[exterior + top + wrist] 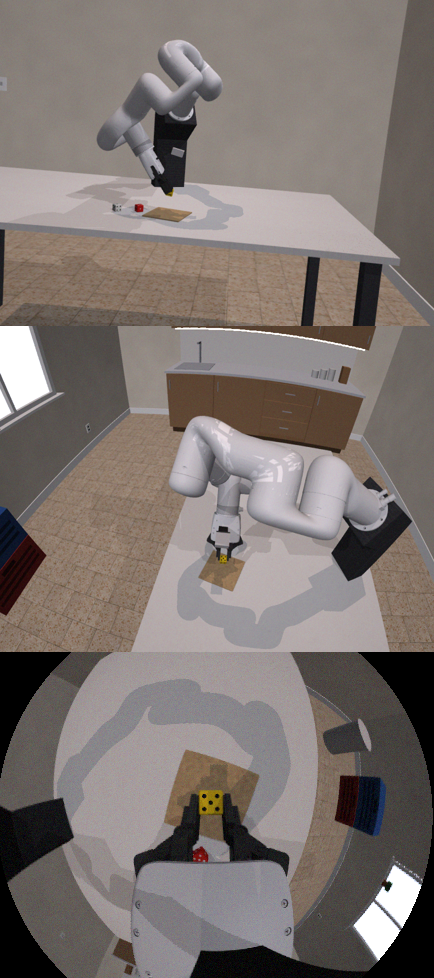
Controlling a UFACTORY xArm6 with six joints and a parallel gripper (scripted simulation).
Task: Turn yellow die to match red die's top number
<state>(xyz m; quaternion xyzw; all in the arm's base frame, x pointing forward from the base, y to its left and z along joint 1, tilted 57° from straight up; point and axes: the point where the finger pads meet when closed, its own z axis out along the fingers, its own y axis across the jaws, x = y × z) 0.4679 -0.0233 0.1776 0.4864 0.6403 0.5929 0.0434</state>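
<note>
Right now my hand is 1 cm to the right of the yellow die and 2 cm above it. Also, from my hand: red die 1 cm behind, 10 cm to the right, 9 cm below; mat 1 cm to the left, 10 cm below; white die 1 cm ahead, 18 cm to the right, 9 cm below.
</note>
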